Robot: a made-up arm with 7 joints.
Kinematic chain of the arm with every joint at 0, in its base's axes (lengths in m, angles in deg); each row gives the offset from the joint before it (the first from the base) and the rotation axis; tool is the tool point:
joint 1: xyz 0 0 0 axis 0 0.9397 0.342
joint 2: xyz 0 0 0 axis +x
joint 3: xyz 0 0 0 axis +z
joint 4: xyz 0.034 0 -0.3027 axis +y
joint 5: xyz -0.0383 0 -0.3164 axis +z
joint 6: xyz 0 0 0 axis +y
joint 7: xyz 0 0 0 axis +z
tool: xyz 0 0 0
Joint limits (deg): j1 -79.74..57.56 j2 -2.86..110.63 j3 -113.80..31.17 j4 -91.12..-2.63 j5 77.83..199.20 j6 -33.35..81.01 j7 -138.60..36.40
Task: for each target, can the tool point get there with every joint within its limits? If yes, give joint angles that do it. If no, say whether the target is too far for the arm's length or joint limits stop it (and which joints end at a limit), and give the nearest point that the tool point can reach.
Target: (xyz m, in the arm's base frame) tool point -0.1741 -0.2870 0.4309
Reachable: no: joint limits stop it (at a limit: joint 2, joint 3, joint 4) | nearest point -0.1154 0.1986 0.4273 | short by 0.489 m
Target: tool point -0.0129 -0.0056 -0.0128
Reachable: no: joint limits stop it (at a limit: joint 4) | nearest point -0.3291 -0.1429 -0.3266 | short by 0.466 m
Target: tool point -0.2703 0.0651 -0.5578
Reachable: yes | joints 26.19 13.50 -91.31 -11.55 103.34 51.36 -11.66
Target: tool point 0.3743 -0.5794 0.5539
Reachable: no: too far | nearest point 0.3246 -0.3069 0.1893 | short by 0.458 m
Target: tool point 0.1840 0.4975 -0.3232
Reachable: yes | joints -13.55 64.72 -56.08 -22.84 109.63 8.05 -22.68
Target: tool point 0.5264 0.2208 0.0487
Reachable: yes | joints -55.86 57.49 -19.80 -59.71 186.46 72.19 -36.07
